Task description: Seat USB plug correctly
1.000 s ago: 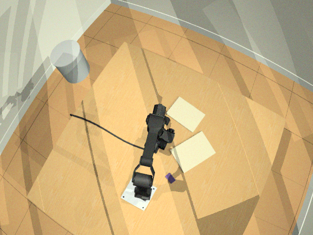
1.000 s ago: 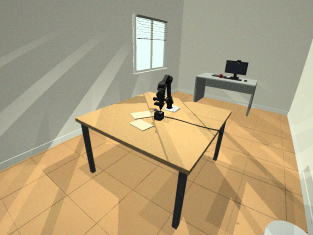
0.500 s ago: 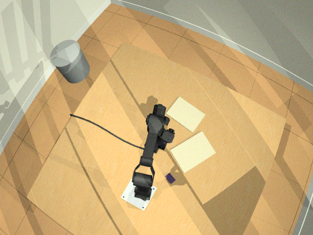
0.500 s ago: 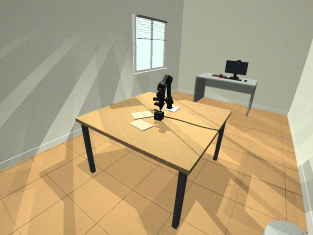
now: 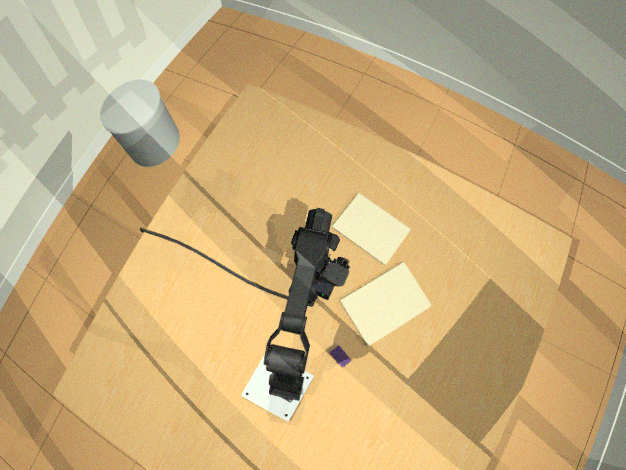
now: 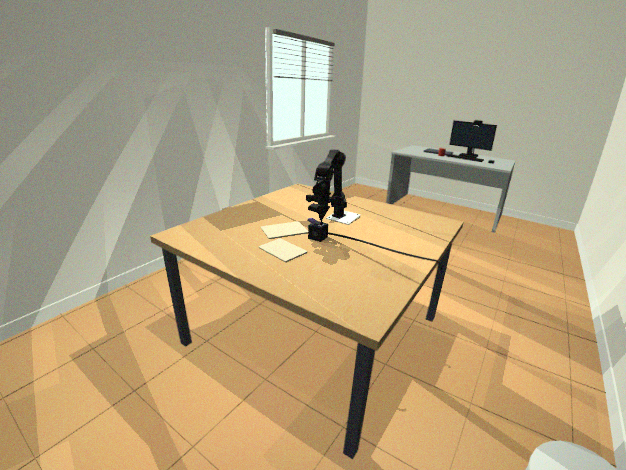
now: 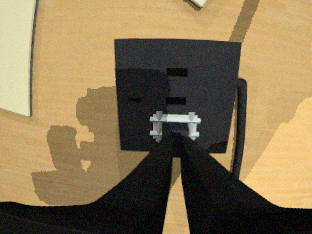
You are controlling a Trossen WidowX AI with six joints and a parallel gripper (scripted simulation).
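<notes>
My gripper tip is now 20 mm above the USB plug. Round my gripper tip: small purple block 180 mm to the right, 150 mm behind, 100 mm below.
</notes>
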